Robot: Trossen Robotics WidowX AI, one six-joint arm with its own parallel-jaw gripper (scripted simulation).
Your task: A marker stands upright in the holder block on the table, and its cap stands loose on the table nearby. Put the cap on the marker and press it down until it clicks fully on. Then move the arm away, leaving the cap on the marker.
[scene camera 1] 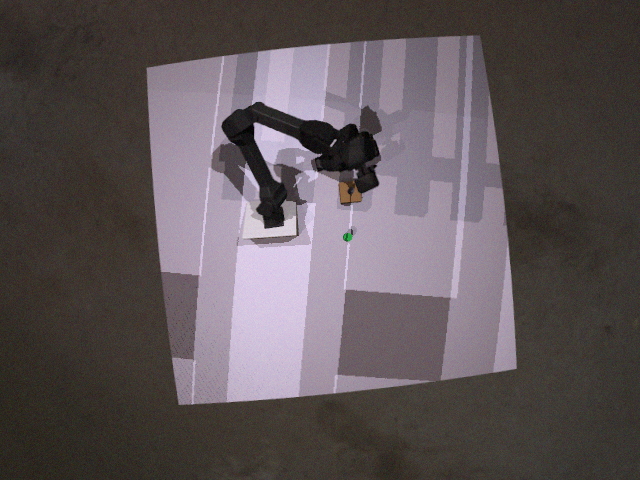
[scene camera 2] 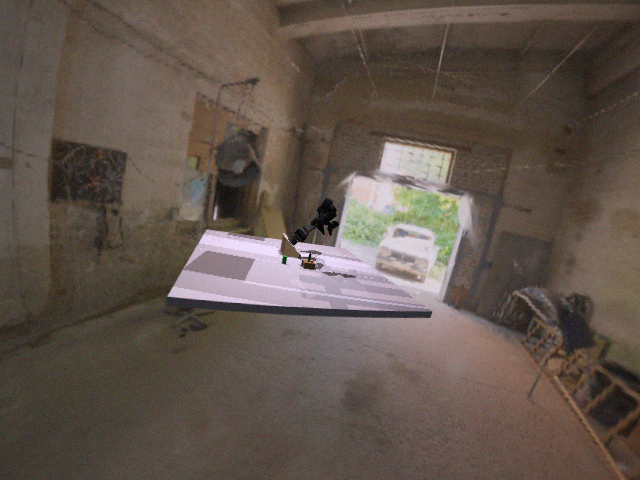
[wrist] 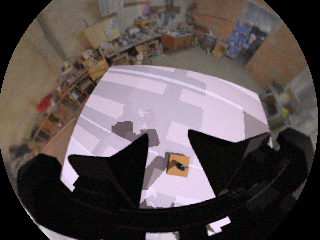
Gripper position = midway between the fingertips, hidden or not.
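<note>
Gripper visible: (scene camera 1: 372, 157), (wrist: 168, 134).
</note>
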